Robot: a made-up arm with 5 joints.
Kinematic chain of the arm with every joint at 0, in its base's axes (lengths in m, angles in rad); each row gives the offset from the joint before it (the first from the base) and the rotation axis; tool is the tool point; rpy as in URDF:
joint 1: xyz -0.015 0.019 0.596 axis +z
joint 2: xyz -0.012 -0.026 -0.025 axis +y
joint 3: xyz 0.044 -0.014 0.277 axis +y
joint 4: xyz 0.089 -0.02 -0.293 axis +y
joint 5: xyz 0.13 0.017 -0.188 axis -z
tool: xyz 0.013 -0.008 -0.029 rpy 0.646 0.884 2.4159
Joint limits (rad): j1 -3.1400..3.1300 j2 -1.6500..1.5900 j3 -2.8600..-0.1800 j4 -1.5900..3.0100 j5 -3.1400..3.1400
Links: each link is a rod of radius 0.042 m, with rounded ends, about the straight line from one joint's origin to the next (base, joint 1, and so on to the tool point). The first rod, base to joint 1, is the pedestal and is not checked.
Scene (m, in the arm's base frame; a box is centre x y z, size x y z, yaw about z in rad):
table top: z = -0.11
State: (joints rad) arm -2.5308 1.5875 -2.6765 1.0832 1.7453
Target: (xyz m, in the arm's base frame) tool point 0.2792 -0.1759 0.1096
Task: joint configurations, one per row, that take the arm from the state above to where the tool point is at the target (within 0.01 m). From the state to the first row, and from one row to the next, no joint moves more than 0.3 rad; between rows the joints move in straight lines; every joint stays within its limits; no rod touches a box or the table.
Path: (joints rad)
1: -2.2686 1.5878 -2.6068 1.1517 1.7567
2: -2.0064 1.5881 -2.5371 1.2202 1.7682
3: -1.7442 1.5884 -2.4674 1.2887 1.7796
4: -1.4819 1.5888 -2.3977 1.3572 1.7911
5: -1.2197 1.5891 -2.3280 1.4257 1.8025
6: -0.9575 1.5894 -2.2583 1.4942 1.8140
7: -0.6953 1.5897 -2.1886 1.5628 1.8254
8: -0.4331 1.5900 -2.1189 1.6313 1.8369

